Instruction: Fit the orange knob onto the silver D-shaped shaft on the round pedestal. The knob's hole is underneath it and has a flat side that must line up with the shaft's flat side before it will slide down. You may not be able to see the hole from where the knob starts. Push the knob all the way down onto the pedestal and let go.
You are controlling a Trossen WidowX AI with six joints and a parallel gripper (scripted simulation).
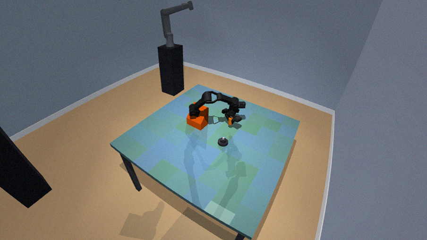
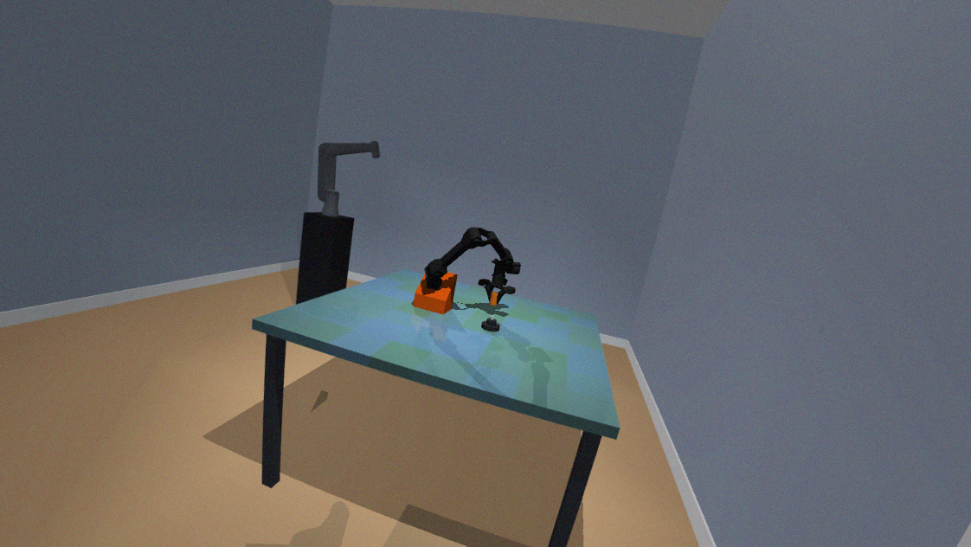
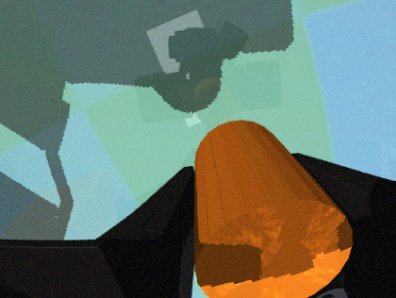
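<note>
Now: the pedestal 19 cm to the right of my gripper tip, 4 cm below it and 3 cm ahead of it. Round my gripper tip: orange knob (3 cm above).
</note>
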